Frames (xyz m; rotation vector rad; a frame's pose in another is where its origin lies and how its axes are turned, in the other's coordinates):
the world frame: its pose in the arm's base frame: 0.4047 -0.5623 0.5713 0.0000 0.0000 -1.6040
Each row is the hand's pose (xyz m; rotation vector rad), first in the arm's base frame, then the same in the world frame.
Working: the arm's base frame: its pose in the world frame: -0.5486 -0.4231 -0.5713 0.0000 0.0000 1.6040

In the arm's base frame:
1: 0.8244 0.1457 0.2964 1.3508 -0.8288 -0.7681
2: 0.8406 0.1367 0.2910 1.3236 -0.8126 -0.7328
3: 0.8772 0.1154 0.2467 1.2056 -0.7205 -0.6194
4: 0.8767 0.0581 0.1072 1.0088 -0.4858 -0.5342
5: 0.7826 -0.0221 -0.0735 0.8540 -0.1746 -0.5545
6: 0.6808 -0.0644 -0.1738 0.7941 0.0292 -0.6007
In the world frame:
1: -0.7215 0.3960 -0.2749 1.5061 0.3873 0.5016
2: -0.7131 0.4125 -0.2803 1.4848 0.3814 0.5488
3: -0.6930 0.4497 -0.3246 1.3655 0.3681 0.7178
4: -0.6357 0.4511 -0.4641 1.0775 0.3972 0.8993
5: -0.5524 0.3598 -0.6448 0.7389 0.5059 0.9469
6: -0.5068 0.2594 -0.7451 0.5428 0.6041 0.9187

